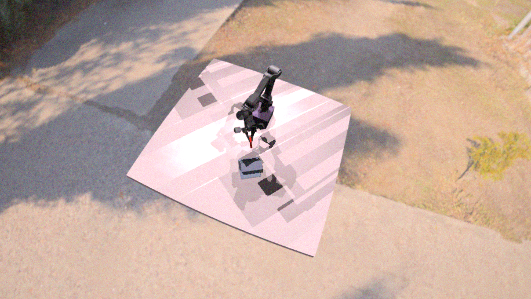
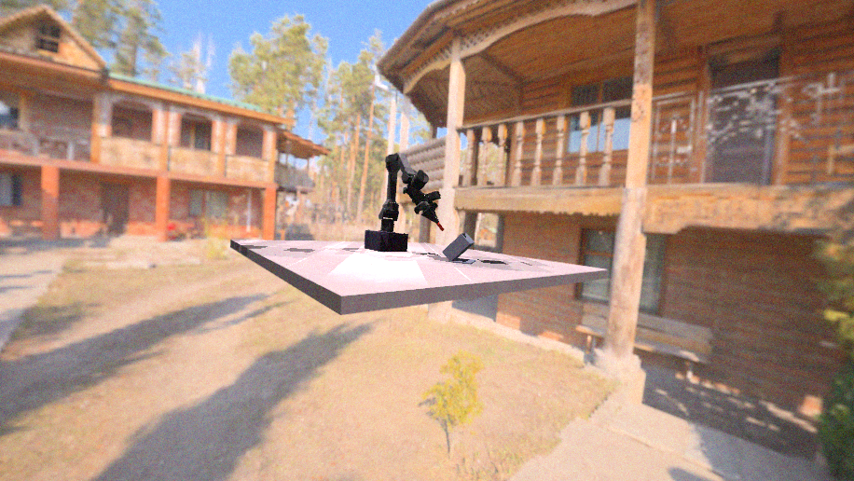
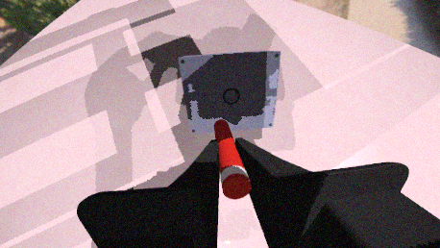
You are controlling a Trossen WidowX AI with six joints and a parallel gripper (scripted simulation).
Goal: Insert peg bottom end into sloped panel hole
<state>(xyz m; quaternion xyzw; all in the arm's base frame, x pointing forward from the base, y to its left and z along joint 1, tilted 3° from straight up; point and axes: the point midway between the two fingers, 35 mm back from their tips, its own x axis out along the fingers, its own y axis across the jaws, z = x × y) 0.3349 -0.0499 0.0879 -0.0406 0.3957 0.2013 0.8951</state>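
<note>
The grey sloped panel lies 100 mm below my gripper tip, 100 mm ahead of it and 20 mm to the left of it. Round my gripper tip: round red peg: 10 mm to the right, 10 mm behind, 10 mm above.
</note>
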